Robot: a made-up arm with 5 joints. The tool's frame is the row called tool.
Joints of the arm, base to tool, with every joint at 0 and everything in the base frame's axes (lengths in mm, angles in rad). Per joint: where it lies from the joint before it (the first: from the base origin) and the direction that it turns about. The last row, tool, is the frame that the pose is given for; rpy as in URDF.
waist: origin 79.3 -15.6 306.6 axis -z
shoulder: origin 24.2 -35.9 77 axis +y
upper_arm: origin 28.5 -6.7 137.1 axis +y
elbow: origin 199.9 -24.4 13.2 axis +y
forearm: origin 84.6 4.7 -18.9 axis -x
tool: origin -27.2 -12.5 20.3 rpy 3.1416 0 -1.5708
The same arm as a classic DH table. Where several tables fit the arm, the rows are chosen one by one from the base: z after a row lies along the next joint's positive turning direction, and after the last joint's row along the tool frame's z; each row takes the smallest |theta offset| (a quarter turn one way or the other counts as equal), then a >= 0, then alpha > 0; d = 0 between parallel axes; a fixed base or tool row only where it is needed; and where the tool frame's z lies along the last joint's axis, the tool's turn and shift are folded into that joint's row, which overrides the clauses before.
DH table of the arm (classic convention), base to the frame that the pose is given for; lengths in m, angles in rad. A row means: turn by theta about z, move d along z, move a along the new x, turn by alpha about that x. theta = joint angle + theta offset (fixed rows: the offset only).
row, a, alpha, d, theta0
base (fixed), 0.0808, 3.1416, 0.0000, -0.1942
waist, 0.0242, 1.5708, -0.3836, -0.1942
shoulder, 0.1400, 0.0000, 0.0000, -1.3658
upper_arm, 0.2003, 0.0000, 0.0000, 1.2999
elbow, -0.0189, 1.5708, -0.0623, -1.5049
forearm, 0.0125, 1.5708, -0.0574, -1.5708
tool (fixed), 0.0000, 0.0000, -0.0203, 0.0000

